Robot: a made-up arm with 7 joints. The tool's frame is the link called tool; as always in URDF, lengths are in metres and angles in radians. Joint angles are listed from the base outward.
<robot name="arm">
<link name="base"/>
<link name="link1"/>
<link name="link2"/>
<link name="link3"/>
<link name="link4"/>
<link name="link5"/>
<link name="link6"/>
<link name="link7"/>
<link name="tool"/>
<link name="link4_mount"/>
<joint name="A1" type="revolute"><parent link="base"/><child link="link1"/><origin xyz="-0.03 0.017 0.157" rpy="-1.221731 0 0"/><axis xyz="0 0 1"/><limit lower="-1.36" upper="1.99"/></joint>
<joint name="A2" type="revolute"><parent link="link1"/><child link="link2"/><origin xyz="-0.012 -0.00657 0.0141" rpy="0 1.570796 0"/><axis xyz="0 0 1"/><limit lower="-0.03" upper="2.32"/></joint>
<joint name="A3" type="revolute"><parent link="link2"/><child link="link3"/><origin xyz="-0.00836 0.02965 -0.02" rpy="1.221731 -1.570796 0"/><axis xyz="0 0 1"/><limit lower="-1.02" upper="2.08"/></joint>
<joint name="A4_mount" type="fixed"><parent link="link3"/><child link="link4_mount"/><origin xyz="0.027 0.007 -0.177" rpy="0 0 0"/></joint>
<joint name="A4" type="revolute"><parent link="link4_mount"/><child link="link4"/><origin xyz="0.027 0.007 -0.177" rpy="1.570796 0 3.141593"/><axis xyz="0 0 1"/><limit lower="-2.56" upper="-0.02"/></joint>
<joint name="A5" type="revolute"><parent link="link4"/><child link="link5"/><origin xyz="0.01 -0.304 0.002" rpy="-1.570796 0 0"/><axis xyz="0 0 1"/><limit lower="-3.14" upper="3.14"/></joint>
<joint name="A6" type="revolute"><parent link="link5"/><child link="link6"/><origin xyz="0.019 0.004 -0.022" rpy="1.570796 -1.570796 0"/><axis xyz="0 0 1"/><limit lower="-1.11" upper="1.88"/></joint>
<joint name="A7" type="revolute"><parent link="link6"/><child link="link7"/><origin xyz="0.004 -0.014 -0.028" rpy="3.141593 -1.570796 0"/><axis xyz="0 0 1"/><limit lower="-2.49" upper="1.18"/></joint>
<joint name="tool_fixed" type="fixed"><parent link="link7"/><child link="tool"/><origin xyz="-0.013 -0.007 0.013" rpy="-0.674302 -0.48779 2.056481"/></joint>
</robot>
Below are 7 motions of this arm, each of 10 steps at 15 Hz.
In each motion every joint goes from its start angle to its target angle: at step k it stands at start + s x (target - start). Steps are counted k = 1, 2, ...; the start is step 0. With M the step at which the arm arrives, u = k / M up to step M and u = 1 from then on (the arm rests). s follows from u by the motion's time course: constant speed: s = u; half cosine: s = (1 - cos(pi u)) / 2; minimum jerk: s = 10 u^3 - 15 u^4 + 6 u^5.
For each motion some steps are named. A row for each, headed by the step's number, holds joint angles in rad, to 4 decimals.
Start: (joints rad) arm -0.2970 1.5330 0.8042 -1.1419 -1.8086 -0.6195 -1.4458
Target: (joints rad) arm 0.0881 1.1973 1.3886 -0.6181 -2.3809 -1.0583 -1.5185
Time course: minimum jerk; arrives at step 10
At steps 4, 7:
4: -0.1748 1.4264 0.9897 -0.9756 -1.9903 -0.7588 -1.4689
7: 0.0253 1.2520 1.2933 -0.7035 -2.2876 -0.9867 -1.5066

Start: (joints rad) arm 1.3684 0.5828 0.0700 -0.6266 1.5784 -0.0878 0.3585
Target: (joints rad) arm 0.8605 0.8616 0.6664 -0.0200 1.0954 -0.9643 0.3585
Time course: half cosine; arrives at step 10
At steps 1, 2, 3, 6, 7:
1: 1.3560 0.5896 0.0846 -0.6118 1.5666 -0.1092 0.3585
2: 1.3199 0.6094 0.1270 -0.5687 1.5323 -0.1715 0.3585
3: 1.2637 0.6403 0.1929 -0.5016 1.4789 -0.2685 0.3585
6: 1.0360 0.7653 0.4603 -0.2296 1.2623 -0.6615 0.3585
7: 0.9652 0.8041 0.5435 -0.1450 1.1949 -0.7836 0.3585

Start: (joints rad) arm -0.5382 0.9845 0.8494 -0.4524 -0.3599 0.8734 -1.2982
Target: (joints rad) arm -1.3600 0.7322 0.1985 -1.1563 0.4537 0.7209 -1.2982
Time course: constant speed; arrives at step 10
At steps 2, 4, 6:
2: -0.7026 0.9340 0.7192 -0.5932 -0.1972 0.8429 -1.2982
4: -0.8669 0.8836 0.5890 -0.7340 -0.0345 0.8124 -1.2982
6: -1.0313 0.8331 0.4589 -0.8747 0.1283 0.7819 -1.2982

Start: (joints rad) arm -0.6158 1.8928 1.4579 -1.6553 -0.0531 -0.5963 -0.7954
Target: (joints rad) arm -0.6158 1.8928 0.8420 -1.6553 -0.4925 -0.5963 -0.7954
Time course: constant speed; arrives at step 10
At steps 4, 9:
4: -0.6158 1.8928 1.2115 -1.6553 -0.2289 -0.5963 -0.7954
9: -0.6158 1.8928 0.9036 -1.6553 -0.4486 -0.5963 -0.7954

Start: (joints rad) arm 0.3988 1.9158 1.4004 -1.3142 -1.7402 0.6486 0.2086
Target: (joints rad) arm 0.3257 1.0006 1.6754 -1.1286 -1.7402 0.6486 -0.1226
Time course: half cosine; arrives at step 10
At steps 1, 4, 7, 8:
1: 0.3970 1.8934 1.4071 -1.3097 -1.7402 0.6486 0.2005
4: 0.3735 1.5996 1.4954 -1.2501 -1.7402 0.6486 0.0942
7: 0.3408 1.1892 1.6187 -1.1669 -1.7402 0.6486 -0.0543
8: 0.3327 1.0880 1.6491 -1.1463 -1.7402 0.6486 -0.0910

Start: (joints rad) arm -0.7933 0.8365 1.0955 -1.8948 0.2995 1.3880 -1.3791
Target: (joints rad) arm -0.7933 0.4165 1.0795 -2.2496 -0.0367 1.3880 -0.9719
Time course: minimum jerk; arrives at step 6
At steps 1, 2, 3, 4, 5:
1: -0.7933 0.8216 1.0949 -1.9074 0.2876 1.3880 -1.3646
2: -0.7933 0.7484 1.0921 -1.9693 0.2289 1.3880 -1.2936
3: -0.7933 0.6265 1.0875 -2.0722 0.1314 1.3880 -1.1755
4: -0.7933 0.5046 1.0829 -2.1751 0.0339 1.3880 -1.0574
5: -0.7933 0.4314 1.0801 -2.2370 -0.0248 1.3880 -0.9864

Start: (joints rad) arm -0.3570 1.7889 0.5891 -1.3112 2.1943 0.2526 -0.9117
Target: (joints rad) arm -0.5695 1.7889 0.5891 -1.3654 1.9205 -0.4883 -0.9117
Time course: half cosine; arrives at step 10
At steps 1, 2, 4, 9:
1: -0.3622 1.7889 0.5891 -1.3125 2.1876 0.2345 -0.9117
2: -0.3773 1.7889 0.5891 -1.3164 2.1682 0.1819 -0.9117
4: -0.4304 1.7889 0.5891 -1.3299 2.0997 -0.0034 -0.9117
9: -0.5643 1.7889 0.5891 -1.3641 1.9272 -0.4702 -0.9117

